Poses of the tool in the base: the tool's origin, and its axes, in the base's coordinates. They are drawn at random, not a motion.
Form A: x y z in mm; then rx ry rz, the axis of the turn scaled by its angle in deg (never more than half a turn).
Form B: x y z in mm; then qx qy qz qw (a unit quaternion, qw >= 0). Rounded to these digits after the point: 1 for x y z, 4 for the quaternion.
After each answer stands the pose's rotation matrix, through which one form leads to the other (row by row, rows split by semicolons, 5 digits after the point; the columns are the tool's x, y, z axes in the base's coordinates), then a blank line. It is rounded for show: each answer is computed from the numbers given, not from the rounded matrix.
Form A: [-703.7 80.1 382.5 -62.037 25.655 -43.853]
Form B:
[-703.7 80.1 382.5 -0.4983 0.2061 -0.3522 0.7650]
0.66697 0.33355 0.66625; -0.74422 0.25536 0.61719; 0.03573 -0.90749 0.41855

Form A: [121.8 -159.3 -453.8 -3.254 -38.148 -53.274]
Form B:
[121.8 -159.3 -453.8 -0.0269 -0.3150 -0.4399 0.8405]
0.41447 0.75647 -0.50592; -0.72261 0.61150 0.32233; 0.55321 0.23199 0.80009

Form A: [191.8 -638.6 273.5 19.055 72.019 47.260]
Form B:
[191.8 -638.6 273.5 0.1503 0.5682 0.3729 0.7180]
0.07621 -0.36458 0.92805; 0.70628 0.67673 0.20785; -0.70382 0.63962 0.30907

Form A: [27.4 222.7 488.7 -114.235 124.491 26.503]
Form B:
[27.4 222.7 488.7 -0.6659 0.7257 0.1545 0.0782]
-0.10094 -0.99061 -0.09221; -0.94227 0.06545 0.32840; -0.31928 0.12003 -0.94003

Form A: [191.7 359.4 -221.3 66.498 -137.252 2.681]
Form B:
[191.7 359.4 -221.3 0.4235 -0.8741 0.0171 0.2374]
-0.52862 -0.74843 -0.40052; -0.73222 0.64073 -0.23090; 0.42944 0.17121 -0.88672

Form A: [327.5 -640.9 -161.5 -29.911 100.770 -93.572]
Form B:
[327.5 -640.9 -161.5 -0.2002 0.6744 -0.6262 0.3360]
-0.69403 0.15085 0.70397; -0.69088 0.13550 -0.71016; -0.20252 -0.97923 0.01018

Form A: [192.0 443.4 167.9 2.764 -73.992 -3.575]
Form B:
[192.0 443.4 167.9 0.0225 -0.6016 -0.0291 0.7980]
0.27447 0.01935 -0.96140; -0.07343 0.99730 -0.00089; 0.95879 0.07084 0.27515

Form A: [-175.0 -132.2 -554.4 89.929 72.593 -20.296]
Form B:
[-175.0 -132.2 -554.4 0.6546 0.5284 -0.1477 0.5200]
0.39783 0.84553 0.35610; 0.53824 0.09922 -0.83693; -0.74298 0.52463 -0.41563

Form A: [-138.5 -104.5 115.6 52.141 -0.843 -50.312]
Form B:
[-138.5 -104.5 115.6 0.4253 -0.0069 -0.4104 0.8066]
0.66309 0.65620 -0.36015; -0.66790 0.30144 -0.68047; -0.33797 0.69176 0.63816

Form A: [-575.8 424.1 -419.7 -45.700 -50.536 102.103]
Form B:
[-575.8 424.1 -419.7 -0.3268 -0.3614 0.7301 0.4791]
-0.32737 -0.46339 -0.82347; 0.93578 -0.27978 -0.21458; -0.13095 -0.84083 0.52522

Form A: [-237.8 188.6 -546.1 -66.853 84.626 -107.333]
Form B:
[-237.8 188.6 -546.1 -0.4265 0.5398 -0.6847 0.2406]
-0.52047 -0.13097 0.84378; -0.78993 -0.30136 -0.53403; 0.32422 -0.94447 0.05339

